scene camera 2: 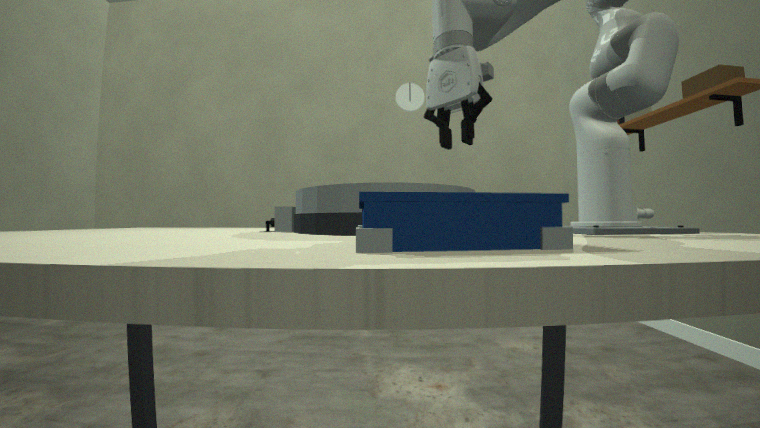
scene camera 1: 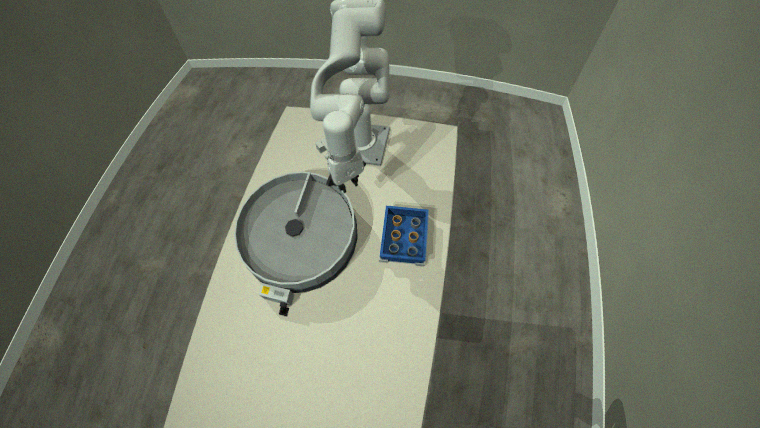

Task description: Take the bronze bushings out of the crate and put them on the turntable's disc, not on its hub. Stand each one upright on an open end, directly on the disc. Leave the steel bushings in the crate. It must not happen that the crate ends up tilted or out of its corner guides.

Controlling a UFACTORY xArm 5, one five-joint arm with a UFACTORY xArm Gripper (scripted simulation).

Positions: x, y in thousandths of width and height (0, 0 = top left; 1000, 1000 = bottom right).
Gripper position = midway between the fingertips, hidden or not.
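Observation:
My gripper (scene camera 2: 601, 340) visible. Again the gripper (scene camera 1: 459, 436). Blue crate (scene camera 2: 555, 518) visible. Again the crate (scene camera 1: 536, 501).

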